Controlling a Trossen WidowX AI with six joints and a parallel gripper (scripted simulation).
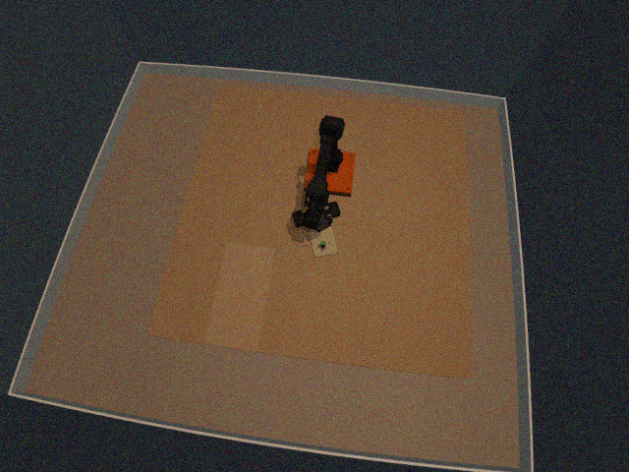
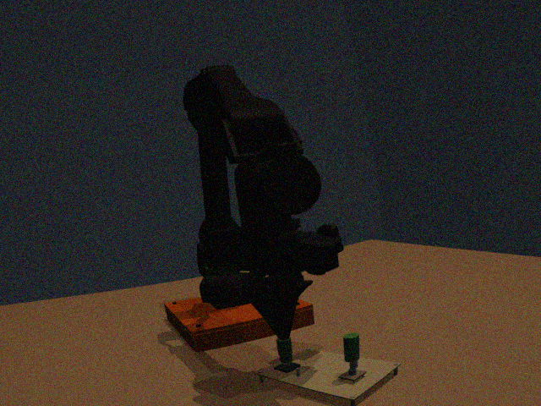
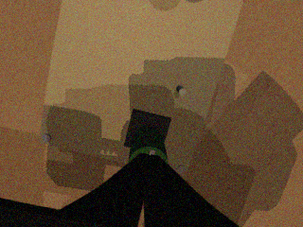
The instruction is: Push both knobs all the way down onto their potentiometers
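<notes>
Right now my gripper tip is 10 mm above the green knob.
</notes>
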